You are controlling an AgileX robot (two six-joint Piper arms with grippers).
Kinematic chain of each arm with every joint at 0, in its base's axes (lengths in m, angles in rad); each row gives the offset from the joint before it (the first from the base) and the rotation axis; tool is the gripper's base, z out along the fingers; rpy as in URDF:
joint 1: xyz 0 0 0.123 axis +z
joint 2: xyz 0 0 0 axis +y
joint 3: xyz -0.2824 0 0.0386 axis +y
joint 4: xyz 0.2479 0 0.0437 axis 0.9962 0 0.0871
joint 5: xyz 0 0 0 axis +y
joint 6: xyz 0.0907 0 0.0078 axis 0.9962 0 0.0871
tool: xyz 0 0 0 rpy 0 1.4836 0
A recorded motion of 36 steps. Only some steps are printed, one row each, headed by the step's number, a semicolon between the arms.
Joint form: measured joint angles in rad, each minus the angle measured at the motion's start. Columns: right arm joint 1, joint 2, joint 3, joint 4, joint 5, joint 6; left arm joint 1, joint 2, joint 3, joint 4, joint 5, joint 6.
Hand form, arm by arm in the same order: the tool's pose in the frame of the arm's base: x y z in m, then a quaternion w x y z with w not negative. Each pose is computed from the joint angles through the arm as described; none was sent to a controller.
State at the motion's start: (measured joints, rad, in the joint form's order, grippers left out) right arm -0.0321 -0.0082 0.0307 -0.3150 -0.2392 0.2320; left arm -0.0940 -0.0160 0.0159 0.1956 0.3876 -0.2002
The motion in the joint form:
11: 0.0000 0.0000 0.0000 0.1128 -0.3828 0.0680; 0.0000 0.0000 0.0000 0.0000 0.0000 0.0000
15: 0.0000 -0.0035 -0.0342 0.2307 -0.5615 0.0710; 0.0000 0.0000 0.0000 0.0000 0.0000 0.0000
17: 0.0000 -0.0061 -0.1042 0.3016 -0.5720 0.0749; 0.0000 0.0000 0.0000 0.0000 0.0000 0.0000
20: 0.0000 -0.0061 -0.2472 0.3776 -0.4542 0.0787; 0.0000 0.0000 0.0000 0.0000 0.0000 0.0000
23: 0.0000 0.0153 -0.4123 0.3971 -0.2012 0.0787; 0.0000 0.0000 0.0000 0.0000 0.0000 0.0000
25: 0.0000 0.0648 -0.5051 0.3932 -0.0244 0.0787; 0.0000 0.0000 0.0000 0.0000 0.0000 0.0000
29: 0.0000 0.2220 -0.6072 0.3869 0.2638 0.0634; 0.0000 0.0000 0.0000 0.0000 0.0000 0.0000
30: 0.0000 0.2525 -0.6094 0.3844 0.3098 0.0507; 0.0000 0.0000 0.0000 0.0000 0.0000 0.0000
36: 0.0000 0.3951 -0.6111 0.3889 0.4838 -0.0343; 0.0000 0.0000 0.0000 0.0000 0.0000 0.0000
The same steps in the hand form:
11: 0.0370 0.0094 0.2539 0.89775 -0.01668 0.43434 0.07155; 0.0522 0.0018 0.1744 0.59638 0.00828 0.80265 -0.00411
15: 0.0210 0.0048 0.2769 0.93771 0.01694 0.32918 0.10983; 0.0522 0.0018 0.1744 0.59638 0.00828 0.80265 -0.00411
17: 0.0106 0.0005 0.2987 0.94895 0.04271 0.28503 0.12817; 0.0522 0.0018 0.1744 0.59638 0.00828 0.80265 -0.00411
20: -0.0033 -0.0035 0.3338 0.94892 0.07255 0.26748 0.15083; 0.0522 0.0018 0.1744 0.59638 0.00828 0.80265 -0.00411
23: -0.0109 -0.0028 0.3662 0.93061 0.08421 0.31818 0.16009; 0.0522 0.0018 0.1744 0.59638 0.00828 0.80265 -0.00411
25: -0.0054 -0.0017 0.3812 0.90675 0.09030 0.38030 0.15820; 0.0522 0.0018 0.1744 0.59638 0.00828 0.80265 -0.00411
29: 0.0315 -0.0008 0.3869 0.82858 0.10677 0.53130 0.14066; 0.0522 0.0018 0.1744 0.59638 0.00828 0.80265 -0.00411
30: 0.0407 -0.0009 0.3826 0.80907 0.10732 0.56257 0.13192; 0.0522 0.0018 0.1744 0.59638 0.00828 0.80265 -0.00411
36: 0.0789 -0.0009 0.3591 0.71415 0.09786 0.68707 0.09139; 0.0522 0.0018 0.1744 0.59638 0.00828 0.80265 -0.00411

